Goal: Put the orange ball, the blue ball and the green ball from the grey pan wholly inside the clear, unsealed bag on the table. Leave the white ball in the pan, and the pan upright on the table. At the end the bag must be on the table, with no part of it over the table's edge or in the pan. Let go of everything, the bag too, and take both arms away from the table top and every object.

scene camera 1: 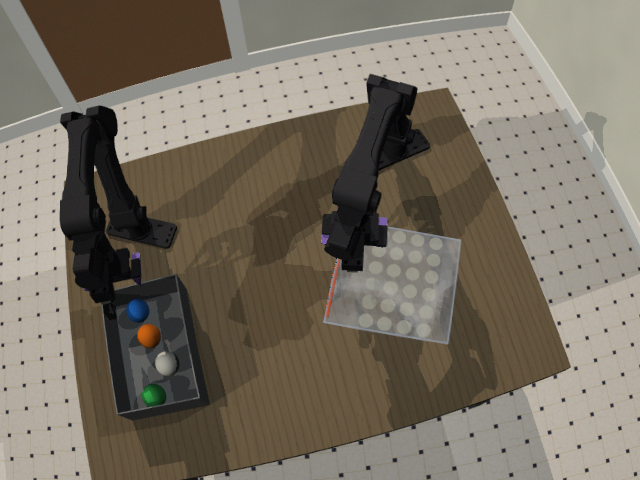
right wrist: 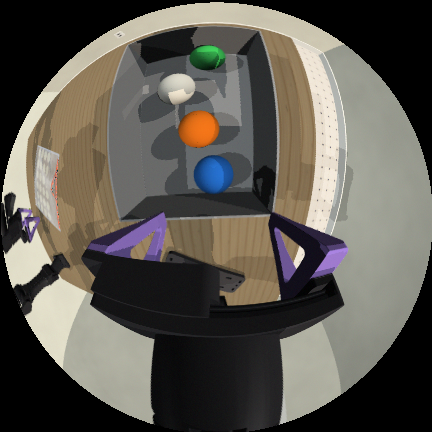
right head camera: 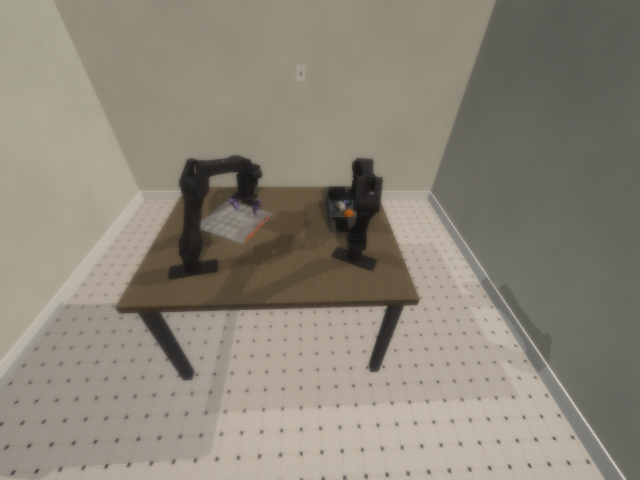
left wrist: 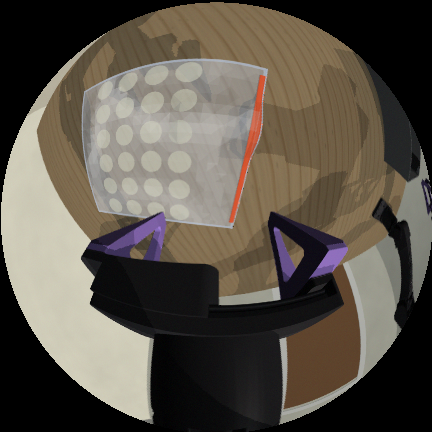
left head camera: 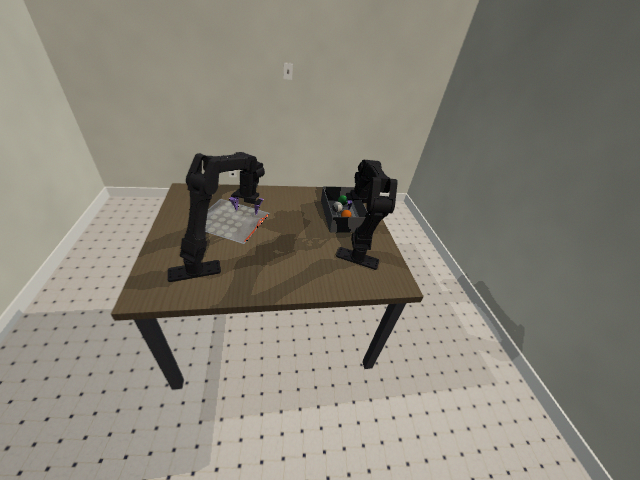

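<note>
The blue ball (scene camera 1: pixel 138 310) (right wrist: pixel 213 174), orange ball (scene camera 1: pixel 148 335) (right wrist: pixel 199 129), white ball (scene camera 1: pixel 165 363) (right wrist: pixel 176 88) and green ball (scene camera 1: pixel 154 395) (right wrist: pixel 207 57) lie in a row in the upright grey pan (scene camera 1: pixel 193 341) (right wrist: pixel 117 135). The clear bag (scene camera 1: pixel 351 304) (left wrist: pixel 215 175) lies flat on the table, with pale dots and an orange strip along one edge. My left gripper (left wrist: pixel 216 217) (left head camera: pixel 245 210) is open and empty above the bag. My right gripper (right wrist: pixel 216 217) is open and empty above the pan's end nearest the blue ball.
Both arms stand on black base plates (left head camera: pixel 193 270) (left head camera: pixel 357 257) on the wooden table (left head camera: pixel 289 289). The pan stands near one side edge of the table. In scene camera 1, the bag lies to the right of the pan, apart from it.
</note>
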